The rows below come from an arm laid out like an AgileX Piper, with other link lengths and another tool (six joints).
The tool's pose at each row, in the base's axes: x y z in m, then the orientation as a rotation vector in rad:
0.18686 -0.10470 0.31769 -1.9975 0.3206 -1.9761
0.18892 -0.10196 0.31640 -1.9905 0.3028 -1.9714
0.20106 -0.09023 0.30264 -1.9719 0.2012 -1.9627
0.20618 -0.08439 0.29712 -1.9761 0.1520 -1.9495
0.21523 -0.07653 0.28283 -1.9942 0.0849 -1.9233
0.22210 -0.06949 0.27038 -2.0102 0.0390 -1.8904
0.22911 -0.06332 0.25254 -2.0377 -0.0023 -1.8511
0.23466 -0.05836 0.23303 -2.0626 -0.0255 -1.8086
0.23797 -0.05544 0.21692 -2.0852 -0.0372 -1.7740
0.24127 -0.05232 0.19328 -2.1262 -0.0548 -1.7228
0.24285 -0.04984 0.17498 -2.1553 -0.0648 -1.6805
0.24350 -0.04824 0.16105 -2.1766 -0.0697 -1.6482
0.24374 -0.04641 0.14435 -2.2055 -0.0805 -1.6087
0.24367 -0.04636 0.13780 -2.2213 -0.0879 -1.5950
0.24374 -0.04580 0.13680 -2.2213 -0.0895 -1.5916
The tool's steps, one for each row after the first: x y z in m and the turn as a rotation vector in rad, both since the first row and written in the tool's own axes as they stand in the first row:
-0.00217 -0.00194 0.00223 0.0154 -0.0019 -0.0013
-0.01903 -0.00695 0.01507 0.0842 -0.0112 -0.0313
-0.02621 -0.01000 0.02054 0.1128 -0.0262 -0.0488
-0.04219 -0.01143 0.03004 0.1470 -0.0563 -0.0757
-0.05621 -0.01290 0.03733 0.1733 -0.0871 -0.0890
-0.07491 -0.01156 0.04469 0.1920 -0.1258 -0.1035
-0.09474 -0.00855 0.05051 0.2038 -0.1633 -0.1069
-0.11070 -0.00506 0.05398 0.2080 -0.1940 -0.1076
-0.13372 0.00105 0.05743 0.2088 -0.2423 -0.1136
-0.15159 0.00566 0.05914 0.2095 -0.2799 -0.1144
-0.16510 0.00940 0.05987 0.2088 -0.3080 -0.1135
-0.18128 0.01394 0.06020 0.2080 -0.3439 -0.1169
-0.18738 0.01633 0.06012 0.2056 -0.3587 -0.1233
-0.18851 0.01619 0.06023 0.2074 -0.3610 -0.1226

